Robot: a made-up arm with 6 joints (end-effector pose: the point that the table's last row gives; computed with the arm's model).
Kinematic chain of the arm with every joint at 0, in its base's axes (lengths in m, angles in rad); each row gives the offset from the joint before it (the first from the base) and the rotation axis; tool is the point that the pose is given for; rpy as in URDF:
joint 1: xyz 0 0 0.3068 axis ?
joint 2: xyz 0 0 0 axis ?
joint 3: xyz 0.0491 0 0.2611 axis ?
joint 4: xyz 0.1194 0 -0.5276 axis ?
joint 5: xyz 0 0 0 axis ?
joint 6: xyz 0.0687 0 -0.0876 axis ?
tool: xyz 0 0 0 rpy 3.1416 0 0
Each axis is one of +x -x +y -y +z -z.
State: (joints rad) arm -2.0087 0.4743 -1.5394 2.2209 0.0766 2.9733
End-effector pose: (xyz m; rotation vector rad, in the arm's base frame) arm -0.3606 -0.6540 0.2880 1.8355 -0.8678 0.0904
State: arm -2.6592 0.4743 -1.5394 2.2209 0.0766 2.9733
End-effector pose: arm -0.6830 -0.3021 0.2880 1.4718 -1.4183 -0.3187
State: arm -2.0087 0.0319 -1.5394 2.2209 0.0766 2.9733
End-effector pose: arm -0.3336 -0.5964 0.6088 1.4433 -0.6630 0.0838
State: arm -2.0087 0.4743 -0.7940 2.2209 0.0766 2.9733
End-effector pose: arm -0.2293 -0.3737 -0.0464 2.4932 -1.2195 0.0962
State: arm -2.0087 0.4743 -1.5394 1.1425 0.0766 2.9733
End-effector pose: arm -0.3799 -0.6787 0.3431 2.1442 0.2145 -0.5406
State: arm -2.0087 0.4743 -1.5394 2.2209 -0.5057 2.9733
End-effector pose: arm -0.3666 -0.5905 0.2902 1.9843 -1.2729 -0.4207
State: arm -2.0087 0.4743 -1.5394 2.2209 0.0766 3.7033
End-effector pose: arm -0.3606 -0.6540 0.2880 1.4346 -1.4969 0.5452
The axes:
joint 1: +z
joint 2: +y
joint 3: +y
joint 4: -z
joint 5: +y
joint 6: -z

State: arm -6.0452 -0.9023 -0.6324 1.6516 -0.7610 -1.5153
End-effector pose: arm 0.3882 -0.0188 0.5980 2.0193 -0.6382 1.9054
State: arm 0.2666 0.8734 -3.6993 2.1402 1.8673 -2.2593
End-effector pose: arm 0.2096 0.1479 1.0310 1.3079 -1.6968 -1.8514
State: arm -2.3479 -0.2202 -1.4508 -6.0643 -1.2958 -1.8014
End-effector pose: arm -0.3327 -0.3064 0.8397 0.1139 -0.2644 -0.9602
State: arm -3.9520 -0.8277 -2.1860 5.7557 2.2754 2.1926
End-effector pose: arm 0.1201 -0.0450 1.0415 -2.3704 0.4312 0.3274
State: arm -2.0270 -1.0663 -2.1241 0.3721 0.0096 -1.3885
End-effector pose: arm 0.1617 0.3855 1.0822 -0.0332 0.0224 0.0981
